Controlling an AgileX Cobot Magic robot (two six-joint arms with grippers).
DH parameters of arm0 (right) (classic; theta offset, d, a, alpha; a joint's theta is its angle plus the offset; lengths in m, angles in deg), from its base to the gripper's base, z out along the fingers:
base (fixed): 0 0 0 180
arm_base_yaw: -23.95 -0.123 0 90
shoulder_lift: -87.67 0 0.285 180
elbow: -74.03 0 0.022 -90
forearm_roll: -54.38 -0.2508 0 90
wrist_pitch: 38.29 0 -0.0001 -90
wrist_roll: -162.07 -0.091 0 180
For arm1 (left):
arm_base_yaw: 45.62 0.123 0 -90
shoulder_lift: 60.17 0 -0.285 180
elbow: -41.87 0 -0.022 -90
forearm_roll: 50.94 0.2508 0 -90
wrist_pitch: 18.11 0 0.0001 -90
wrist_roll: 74.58 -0.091 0 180
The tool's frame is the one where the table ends.
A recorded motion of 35 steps. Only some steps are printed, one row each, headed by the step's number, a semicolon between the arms.
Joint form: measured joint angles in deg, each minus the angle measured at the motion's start. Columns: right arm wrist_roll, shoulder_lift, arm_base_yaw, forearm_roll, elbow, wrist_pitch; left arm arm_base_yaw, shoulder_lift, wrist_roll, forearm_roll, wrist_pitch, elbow.
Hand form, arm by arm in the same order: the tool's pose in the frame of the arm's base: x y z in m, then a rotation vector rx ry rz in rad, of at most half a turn. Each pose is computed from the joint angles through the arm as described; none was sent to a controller.
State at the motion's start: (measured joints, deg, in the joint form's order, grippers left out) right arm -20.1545 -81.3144 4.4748 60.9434 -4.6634 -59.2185; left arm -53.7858 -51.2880 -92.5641 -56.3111 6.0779 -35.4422
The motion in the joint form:
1: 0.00 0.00 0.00 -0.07 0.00 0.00; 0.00 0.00 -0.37 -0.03 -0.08 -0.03
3: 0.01 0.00 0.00 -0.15 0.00 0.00; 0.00 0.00 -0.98 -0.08 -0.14 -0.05
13: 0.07 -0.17 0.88 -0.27 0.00 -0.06; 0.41 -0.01 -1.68 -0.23 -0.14 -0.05
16: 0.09 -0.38 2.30 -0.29 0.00 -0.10; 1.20 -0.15 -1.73 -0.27 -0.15 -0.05
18: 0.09 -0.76 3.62 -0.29 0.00 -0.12; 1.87 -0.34 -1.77 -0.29 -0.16 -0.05
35: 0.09 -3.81 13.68 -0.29 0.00 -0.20; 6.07 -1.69 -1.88 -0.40 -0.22 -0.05
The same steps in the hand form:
1: 0.0541 0.0152 0.1688 -0.3637 1.8966 0.1435; 0.0515 -0.0109 0.1739 0.3856 1.8848 0.0245
3: 0.0541 0.0153 0.1688 -0.3630 1.8969 0.1447; 0.0515 -0.0110 0.1739 0.3949 1.8821 0.0309
13: 0.0541 0.0144 0.1688 -0.3475 1.8976 0.1359; 0.0516 -0.0107 0.1739 0.3980 1.8813 0.0413
16: 0.0543 0.0130 0.1690 -0.3233 1.8983 0.1197; 0.0516 -0.0100 0.1741 0.3850 1.8814 0.0506
18: 0.0543 0.0117 0.1693 -0.3002 1.8953 0.1048; 0.0515 -0.0094 0.1743 0.3739 1.8802 0.0589
35: 0.0529 0.0018 0.1721 -0.1276 1.8614 -0.0117; 0.0509 -0.0056 0.1756 0.3023 1.8691 0.1101

